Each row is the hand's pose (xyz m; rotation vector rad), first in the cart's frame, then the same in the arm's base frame.
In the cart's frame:
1: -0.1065 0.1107 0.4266 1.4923 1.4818 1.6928
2: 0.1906 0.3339 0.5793 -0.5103 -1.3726 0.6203
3: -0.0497 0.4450 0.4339 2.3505 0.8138 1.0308
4: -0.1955 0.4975 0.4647 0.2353 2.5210 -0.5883
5: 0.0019 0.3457 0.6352 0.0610 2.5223 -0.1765
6: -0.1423 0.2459 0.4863 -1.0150 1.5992 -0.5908
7: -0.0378 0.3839 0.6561 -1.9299 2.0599 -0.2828
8: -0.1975 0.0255 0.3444 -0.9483 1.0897 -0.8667
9: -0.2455 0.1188 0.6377 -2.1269 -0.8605 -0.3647
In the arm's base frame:
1: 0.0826 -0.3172 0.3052 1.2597 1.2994 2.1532
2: 0.2927 -0.1140 0.5809 -0.2747 -1.7154 0.4920
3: 0.0753 0.0057 0.4088 2.3341 0.8052 1.5496
4: -0.0807 0.0307 0.4118 0.2013 2.3409 -0.1467
5: 0.0973 -0.1398 0.5860 0.0010 2.2729 0.2202
6: 0.0106 -0.2092 0.3845 -0.8156 1.3266 -0.3714
7: 0.0478 -0.1137 0.6043 -1.7734 1.6892 -0.1901
8: 0.0292 -0.3854 0.1836 -0.6666 0.8807 -0.6748
9: -0.0994 -0.3846 0.4674 -1.7799 -1.0436 -0.6415

